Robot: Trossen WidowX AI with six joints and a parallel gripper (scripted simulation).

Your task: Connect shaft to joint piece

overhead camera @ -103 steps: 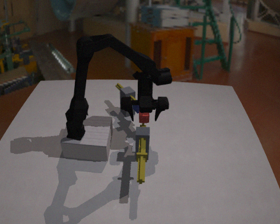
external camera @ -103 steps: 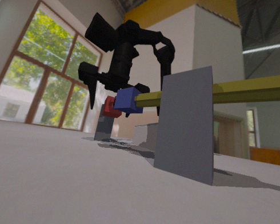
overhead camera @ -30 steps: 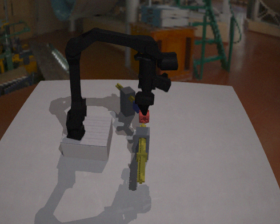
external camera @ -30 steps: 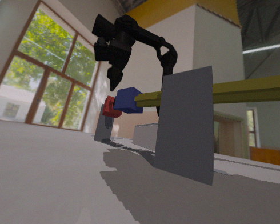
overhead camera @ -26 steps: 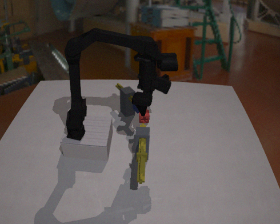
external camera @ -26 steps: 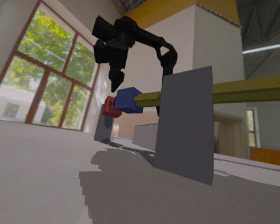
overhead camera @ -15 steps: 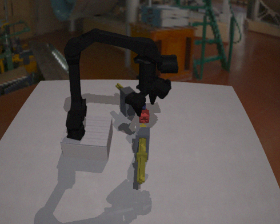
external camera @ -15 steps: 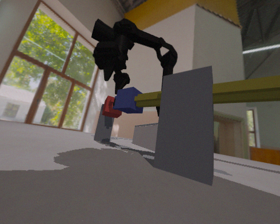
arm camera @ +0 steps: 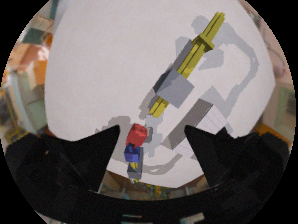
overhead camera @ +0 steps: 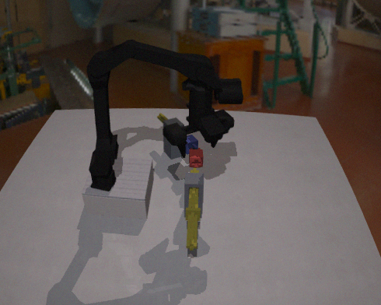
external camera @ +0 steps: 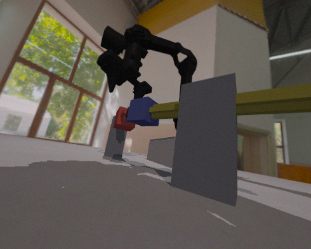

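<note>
Now: the red square joint piece 2 cm behind my gripper tip, 8 cm to the left of it and 7 cm below it.
</note>
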